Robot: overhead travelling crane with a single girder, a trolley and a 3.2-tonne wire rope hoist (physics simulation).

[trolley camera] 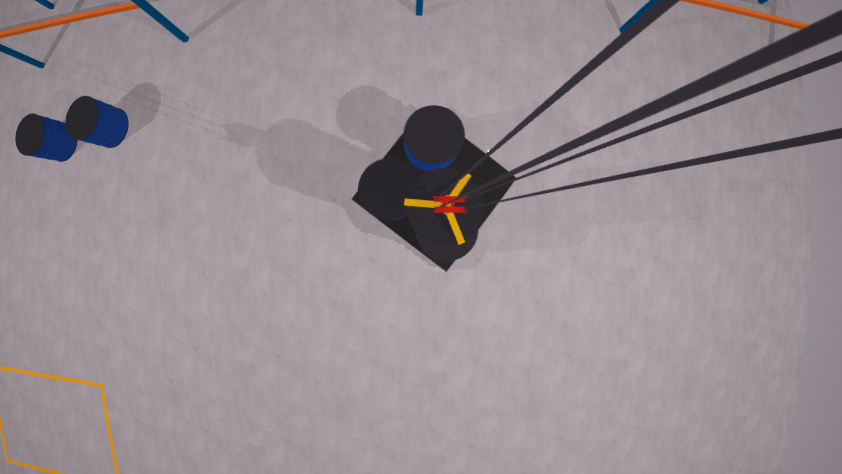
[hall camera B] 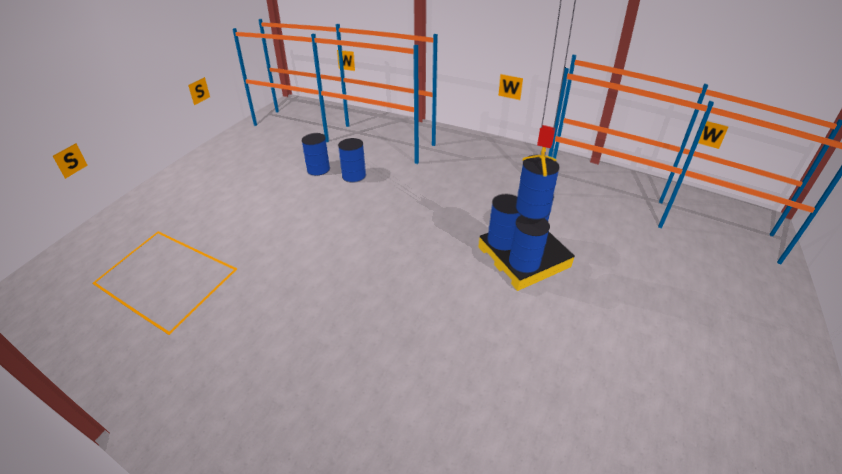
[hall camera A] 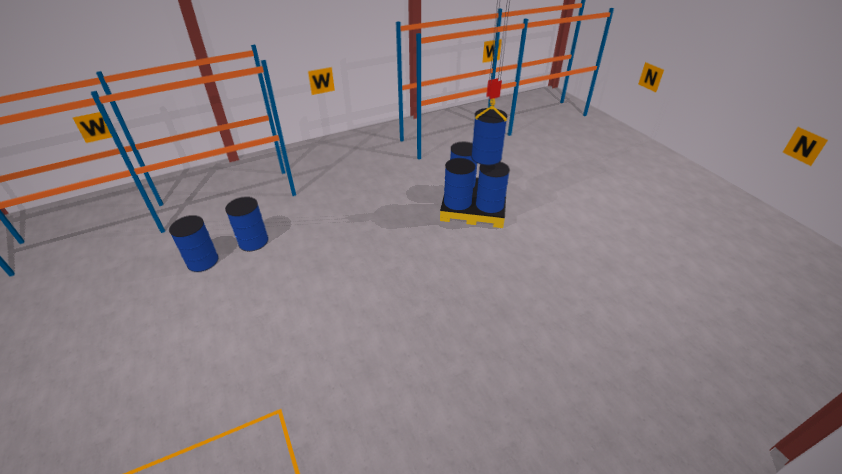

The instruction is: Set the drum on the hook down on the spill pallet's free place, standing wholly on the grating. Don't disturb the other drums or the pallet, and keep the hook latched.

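Note:
The blue drum with a black top (hall camera A: 489,140) (hall camera B: 536,189) (trolley camera: 430,217) hangs upright from the hook's yellow three-armed lifter, my gripper (hall camera A: 492,104) (hall camera B: 543,154) (trolley camera: 448,204), which is shut on it. The yellow spill pallet with black grating (hall camera A: 471,219) (hall camera B: 545,275) (trolley camera: 496,169) carries three drums: one (hall camera A: 459,185) (hall camera B: 503,223) (trolley camera: 384,188), one (hall camera A: 492,189) (hall camera B: 528,247) (trolley camera: 450,250) and one (hall camera A: 462,151) (trolley camera: 434,134) hidden in hall camera B. The hanging drum's bottom is around the standing drums' top height. In the trolley view it overlaps two of them; bare grating shows at right. The latch is too small to see.
Two blue drums (hall camera A: 194,244) (hall camera A: 247,226) (hall camera B: 316,156) (hall camera B: 352,161) (trolley camera: 55,140) (trolley camera: 110,124) stand on the floor away from the pallet. One rack (hall camera A: 418,97) (hall camera B: 685,164) and another rack (hall camera A: 281,141) (hall camera B: 416,105) stand along the W wall. An orange outline (hall camera A: 288,441) (hall camera B: 197,251) (trolley camera: 110,429) marks the floor.

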